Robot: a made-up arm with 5 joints.
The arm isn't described. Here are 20 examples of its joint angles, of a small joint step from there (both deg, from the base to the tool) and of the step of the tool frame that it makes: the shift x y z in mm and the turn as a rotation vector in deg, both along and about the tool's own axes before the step.
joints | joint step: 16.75 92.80 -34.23 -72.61 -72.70 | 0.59 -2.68 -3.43 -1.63 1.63
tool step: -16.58 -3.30 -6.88 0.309 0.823 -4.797
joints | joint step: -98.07 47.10 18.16 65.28 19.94 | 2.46 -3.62 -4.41 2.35 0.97
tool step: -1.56 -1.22 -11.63 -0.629 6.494 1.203
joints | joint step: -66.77 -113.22 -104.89 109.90 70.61 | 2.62 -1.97 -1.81 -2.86 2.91
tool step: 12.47 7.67 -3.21 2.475 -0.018 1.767
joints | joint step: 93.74 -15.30 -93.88 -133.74 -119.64 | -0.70 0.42 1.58 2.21 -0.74
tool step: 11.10 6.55 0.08 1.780 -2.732 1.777
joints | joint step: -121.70 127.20 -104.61 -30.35 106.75 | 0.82 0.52 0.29 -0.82 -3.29
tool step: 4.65 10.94 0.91 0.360 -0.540 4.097
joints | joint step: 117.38 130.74 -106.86 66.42 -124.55 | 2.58 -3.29 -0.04 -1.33 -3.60
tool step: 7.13 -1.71 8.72 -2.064 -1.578 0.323
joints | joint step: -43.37 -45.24 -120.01 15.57 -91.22 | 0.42 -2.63 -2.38 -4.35 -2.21
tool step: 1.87 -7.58 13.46 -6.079 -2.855 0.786
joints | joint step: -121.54 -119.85 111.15 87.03 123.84 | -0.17 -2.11 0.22 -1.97 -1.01
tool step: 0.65 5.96 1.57 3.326 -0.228 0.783
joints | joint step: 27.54 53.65 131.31 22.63 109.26 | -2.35 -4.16 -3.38 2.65 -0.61
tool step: -3.91 19.81 -7.75 -0.180 4.006 4.806
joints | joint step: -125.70 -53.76 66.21 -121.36 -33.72 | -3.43 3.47 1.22 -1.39 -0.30
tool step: 37.53 -7.16 9.89 -2.547 -3.945 4.878
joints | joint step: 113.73 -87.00 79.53 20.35 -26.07 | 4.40 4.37 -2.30 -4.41 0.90
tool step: 3.25 2.05 -24.94 4.836 -7.746 -2.961
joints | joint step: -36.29 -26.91 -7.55 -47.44 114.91 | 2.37 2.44 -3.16 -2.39 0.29
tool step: 1.12 -9.35 -8.84 4.029 3.511 -4.571
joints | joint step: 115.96 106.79 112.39 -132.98 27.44 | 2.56 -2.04 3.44 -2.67 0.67
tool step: 8.82 26.10 -20.72 6.576 -1.211 2.453
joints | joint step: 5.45 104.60 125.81 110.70 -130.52 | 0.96 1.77 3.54 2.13 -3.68
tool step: 13.99 3.60 2.19 0.129 -4.318 0.109
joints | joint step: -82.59 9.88 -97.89 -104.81 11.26 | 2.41 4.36 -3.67 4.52 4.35
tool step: -26.26 -5.64 -10.52 3.111 3.757 -8.456
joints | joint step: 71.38 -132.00 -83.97 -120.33 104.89 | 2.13 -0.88 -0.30 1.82 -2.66
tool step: 14.01 -3.92 7.24 -2.882 -2.294 1.386
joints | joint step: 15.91 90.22 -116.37 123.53 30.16 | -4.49 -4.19 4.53 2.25 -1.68
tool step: 6.85 1.84 -15.24 2.474 2.162 3.854
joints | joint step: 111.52 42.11 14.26 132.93 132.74 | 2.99 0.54 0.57 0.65 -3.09
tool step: 2.03 1.83 -13.32 -2.771 2.130 2.764
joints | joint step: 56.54 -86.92 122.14 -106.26 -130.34 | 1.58 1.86 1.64 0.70 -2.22
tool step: 8.52 9.88 2.28 2.296 -0.126 2.692
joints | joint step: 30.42 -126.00 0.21 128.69 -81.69 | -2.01 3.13 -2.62 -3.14 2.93
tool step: 3.68 -19.05 1.94 -6.152 -1.342 -1.510
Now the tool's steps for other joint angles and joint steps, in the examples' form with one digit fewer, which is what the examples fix.
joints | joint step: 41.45 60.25 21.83 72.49 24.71 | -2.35 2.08 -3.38 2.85 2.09
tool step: 15.2 11.3 -9.4 0.84 0.97 3.23
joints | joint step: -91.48 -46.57 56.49 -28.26 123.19 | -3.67 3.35 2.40 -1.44 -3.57
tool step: 2.8 27.6 19.2 7.27 -1.49 4.72
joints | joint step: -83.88 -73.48 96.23 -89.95 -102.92 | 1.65 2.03 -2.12 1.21 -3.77
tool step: -2.0 19.0 0.9 2.32 1.39 0.05
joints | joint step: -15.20 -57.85 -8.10 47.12 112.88 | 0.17 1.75 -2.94 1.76 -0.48
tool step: 3.9 6.9 -8.8 -0.75 1.76 2.90
